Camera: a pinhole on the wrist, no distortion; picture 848 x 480 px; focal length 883.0 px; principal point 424.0 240.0 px. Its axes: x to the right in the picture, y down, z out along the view. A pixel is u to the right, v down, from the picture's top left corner.
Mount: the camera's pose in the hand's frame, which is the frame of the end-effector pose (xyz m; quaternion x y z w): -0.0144 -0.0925 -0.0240 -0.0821 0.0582 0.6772 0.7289
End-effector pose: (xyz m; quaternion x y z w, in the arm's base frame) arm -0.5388 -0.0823 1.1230 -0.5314 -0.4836 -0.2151 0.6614
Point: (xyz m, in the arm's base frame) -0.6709 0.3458 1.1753
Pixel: 464.0 33.7
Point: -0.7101 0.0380 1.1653
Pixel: 137.1 179.2
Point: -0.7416 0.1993 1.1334
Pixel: 301.7 210.1
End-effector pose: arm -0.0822 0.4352 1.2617 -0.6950 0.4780 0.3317 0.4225
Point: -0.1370 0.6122 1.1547
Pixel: 746.5 167.4
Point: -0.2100 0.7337 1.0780
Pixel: 702.0 200.6
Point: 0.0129 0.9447 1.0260
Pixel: 207.6 115.9
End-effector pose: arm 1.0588 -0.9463 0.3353 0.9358 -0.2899 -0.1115 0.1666
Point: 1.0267 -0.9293 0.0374
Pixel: 199.0 163.2
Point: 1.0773 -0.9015 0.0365
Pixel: 36.8 62.8
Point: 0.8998 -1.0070 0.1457
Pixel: 699.0 414.7
